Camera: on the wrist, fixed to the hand. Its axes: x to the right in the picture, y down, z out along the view.
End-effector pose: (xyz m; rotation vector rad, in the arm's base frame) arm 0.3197 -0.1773 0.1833 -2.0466 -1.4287 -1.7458
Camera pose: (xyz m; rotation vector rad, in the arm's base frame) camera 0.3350 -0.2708 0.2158 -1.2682 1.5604 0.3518
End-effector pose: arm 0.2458 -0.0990 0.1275 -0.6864 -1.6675 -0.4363
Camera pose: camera 0.3417 -0.0812 0.1047 -2.1364 0.6534 1.9217
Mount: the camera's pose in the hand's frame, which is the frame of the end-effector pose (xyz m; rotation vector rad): -0.0287 0.0778 -0.0561 -0.0666 0.3926 -3.0982
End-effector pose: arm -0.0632 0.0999 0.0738 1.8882 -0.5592 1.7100
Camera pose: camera -0.1583 0.0736 0.0570 0.2845 1.6009 -0.3885
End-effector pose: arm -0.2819 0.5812 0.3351 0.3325 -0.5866 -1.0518
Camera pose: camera -0.2033 0.6419 0.3225 -0.7895 -0.6556 1.9722
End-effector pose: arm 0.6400 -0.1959 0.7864 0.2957 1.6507 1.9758
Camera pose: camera 0.6155 -0.2662 0.8534 -1.5982 0.3012 -0.5348
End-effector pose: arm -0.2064 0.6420 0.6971 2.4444 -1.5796 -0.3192
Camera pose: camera -0.2689 0.6404 0.7753 -1.7072 -2.5856 0.0430
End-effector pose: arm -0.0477 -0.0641 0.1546 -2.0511 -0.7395 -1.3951
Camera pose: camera -0.0379 -0.1618 0.1350 -0.7885 1.7295 0.9146
